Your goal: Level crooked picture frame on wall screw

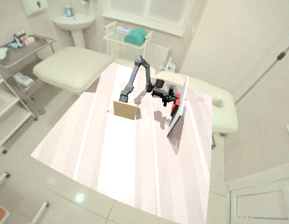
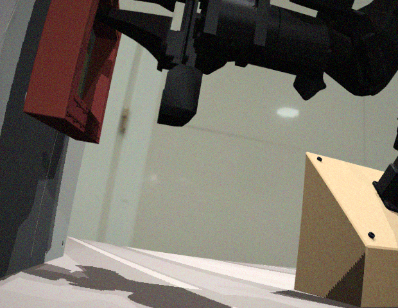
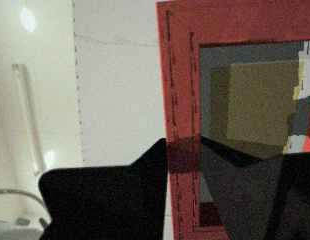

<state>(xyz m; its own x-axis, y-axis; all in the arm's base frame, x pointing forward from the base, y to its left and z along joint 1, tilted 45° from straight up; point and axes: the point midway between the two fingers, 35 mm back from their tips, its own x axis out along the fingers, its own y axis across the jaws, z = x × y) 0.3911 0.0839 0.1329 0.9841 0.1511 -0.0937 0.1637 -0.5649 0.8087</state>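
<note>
My gripper tip is now 5 cm above the red picture frame and 1 cm to the left of it. The rest, counted from my gripper tip: white wall panel: 8 cm below, 2 cm ahead, 1 cm to the left.
</note>
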